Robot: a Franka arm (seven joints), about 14 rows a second.
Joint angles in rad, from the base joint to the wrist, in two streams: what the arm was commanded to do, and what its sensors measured. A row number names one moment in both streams.
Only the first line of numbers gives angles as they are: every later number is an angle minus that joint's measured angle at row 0.
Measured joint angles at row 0:
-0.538, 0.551, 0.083, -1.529, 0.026, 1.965, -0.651
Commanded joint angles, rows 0 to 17:
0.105, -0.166, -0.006, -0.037, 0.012, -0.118, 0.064
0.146, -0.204, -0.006, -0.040, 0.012, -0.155, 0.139
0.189, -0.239, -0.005, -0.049, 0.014, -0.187, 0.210
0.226, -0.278, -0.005, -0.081, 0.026, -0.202, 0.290
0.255, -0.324, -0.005, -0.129, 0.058, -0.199, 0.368
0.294, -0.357, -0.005, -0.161, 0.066, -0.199, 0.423
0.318, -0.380, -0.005, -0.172, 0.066, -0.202, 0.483
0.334, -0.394, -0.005, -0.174, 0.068, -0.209, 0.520
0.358, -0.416, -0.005, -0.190, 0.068, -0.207, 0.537
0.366, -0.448, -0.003, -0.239, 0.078, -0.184, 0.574
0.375, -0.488, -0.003, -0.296, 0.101, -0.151, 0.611
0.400, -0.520, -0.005, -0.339, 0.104, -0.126, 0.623
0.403, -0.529, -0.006, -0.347, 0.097, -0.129, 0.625
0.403, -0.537, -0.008, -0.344, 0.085, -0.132, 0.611
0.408, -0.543, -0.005, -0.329, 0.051, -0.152, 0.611
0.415, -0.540, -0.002, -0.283, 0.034, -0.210, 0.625
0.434, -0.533, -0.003, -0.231, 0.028, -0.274, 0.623
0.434, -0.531, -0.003, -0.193, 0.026, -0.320, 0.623
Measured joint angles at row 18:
0.409, -0.522, 0.006, -0.265, 0.046, -0.229, 0.603
